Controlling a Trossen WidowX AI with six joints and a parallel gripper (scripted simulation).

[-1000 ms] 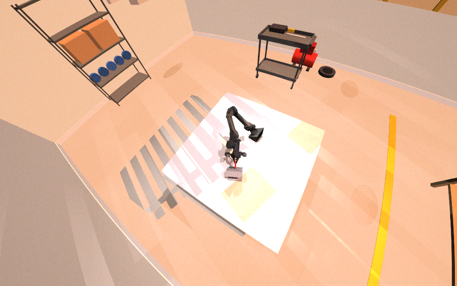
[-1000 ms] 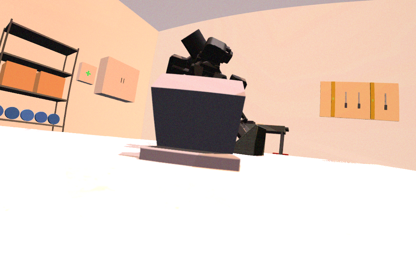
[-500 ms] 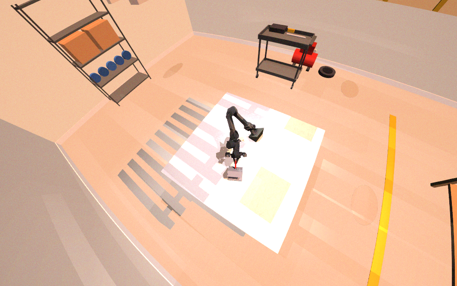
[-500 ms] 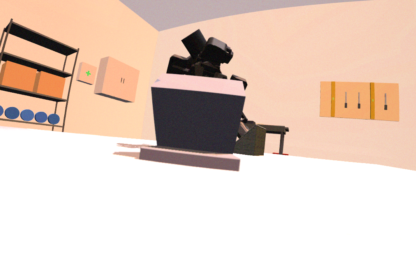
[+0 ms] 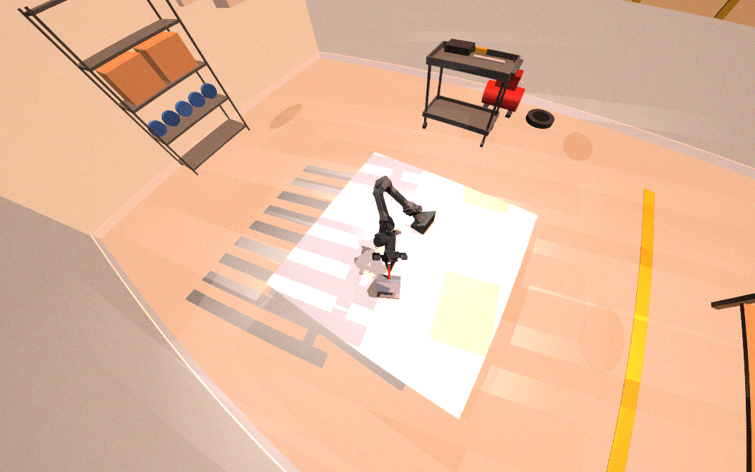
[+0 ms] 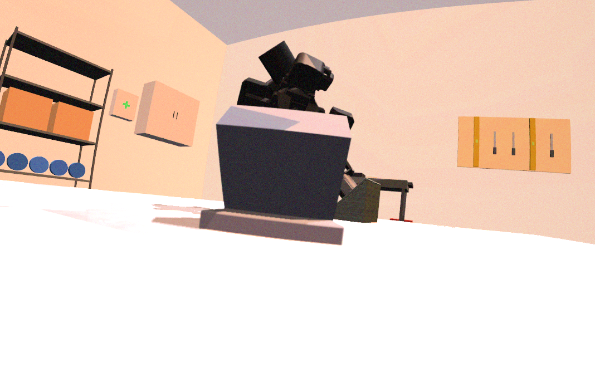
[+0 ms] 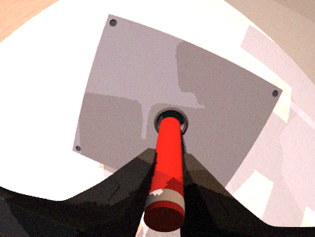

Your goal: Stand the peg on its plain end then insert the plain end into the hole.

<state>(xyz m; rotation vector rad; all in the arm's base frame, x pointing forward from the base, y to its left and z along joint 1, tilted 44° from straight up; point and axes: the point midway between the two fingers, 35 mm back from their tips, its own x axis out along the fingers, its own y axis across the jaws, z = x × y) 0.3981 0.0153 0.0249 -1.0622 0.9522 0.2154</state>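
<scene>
Right now the grey sloped panel is 50 mm ahead of my gripper tip, 20 mm to the left of it and 50 mm below it. From my gripper tip the other things lie so: red peg (10 mm behind, 10 mm to the right, 10 mm above).
</scene>
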